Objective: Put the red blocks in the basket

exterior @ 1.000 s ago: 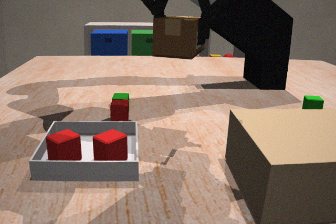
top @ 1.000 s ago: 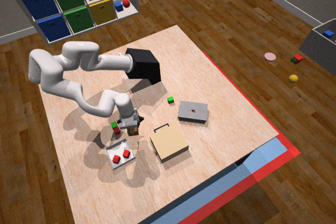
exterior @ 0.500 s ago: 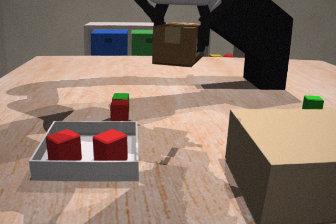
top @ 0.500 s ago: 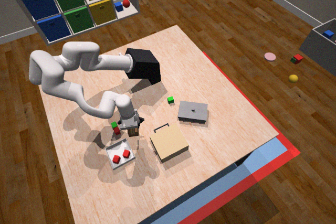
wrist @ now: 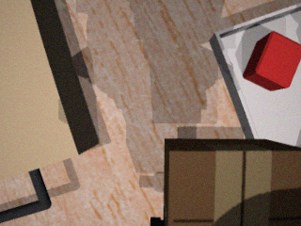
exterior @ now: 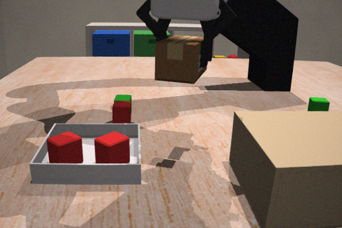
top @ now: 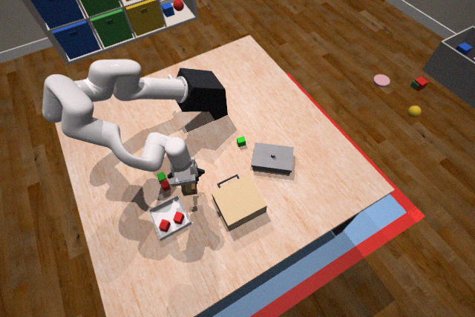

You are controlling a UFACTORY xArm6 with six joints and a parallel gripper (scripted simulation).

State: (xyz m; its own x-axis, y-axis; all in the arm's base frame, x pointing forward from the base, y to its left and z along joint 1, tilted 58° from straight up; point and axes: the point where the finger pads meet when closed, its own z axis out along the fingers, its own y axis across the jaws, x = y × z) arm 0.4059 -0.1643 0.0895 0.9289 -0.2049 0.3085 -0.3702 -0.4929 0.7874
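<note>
Now: the grey basket 50 mm ahead of my hand, 140 mm to the right of it and 140 mm below it. From my hand the other things lie so: drawer: 130 mm ahead, 160 mm to the left, 110 mm below; light wooden cabinet: 150 mm ahead, 150 mm to the left, 110 mm below; cardboard box: right at my hand.
</note>
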